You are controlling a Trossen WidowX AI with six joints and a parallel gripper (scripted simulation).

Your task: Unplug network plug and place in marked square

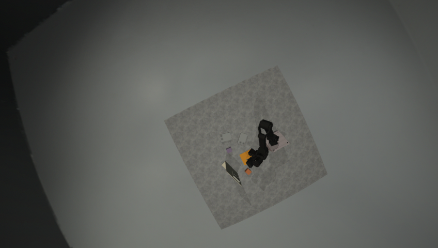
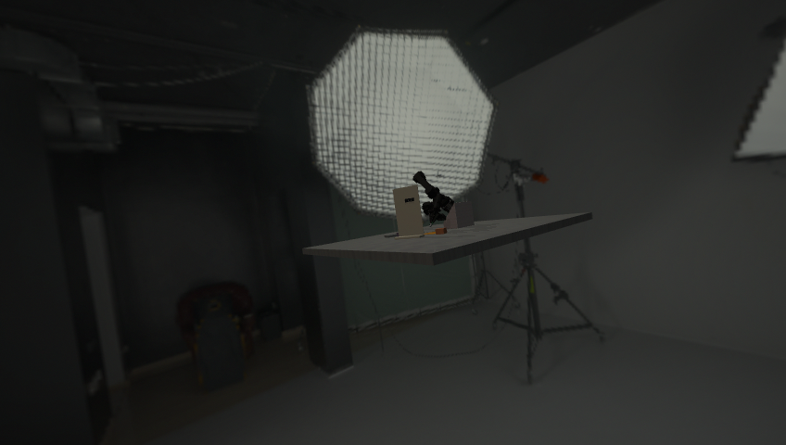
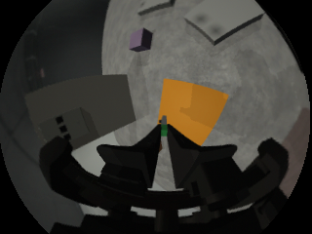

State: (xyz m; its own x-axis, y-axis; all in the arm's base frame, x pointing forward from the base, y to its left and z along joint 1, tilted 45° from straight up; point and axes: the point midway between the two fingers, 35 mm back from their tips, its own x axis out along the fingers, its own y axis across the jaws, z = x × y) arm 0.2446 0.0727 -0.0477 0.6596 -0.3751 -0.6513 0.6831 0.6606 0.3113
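Now: the orange block 13 cm to the left of my gripper tip, 4 cm below it and 3 cm ahead of it. Round my gripper tip: upright beige panel: 17 cm ahead, 7 cm above, 5 cm to the left; then purple cube: 14 cm ahead, 13 cm to the right, 5 cm below; then greenish plug: right at my gripper tip.
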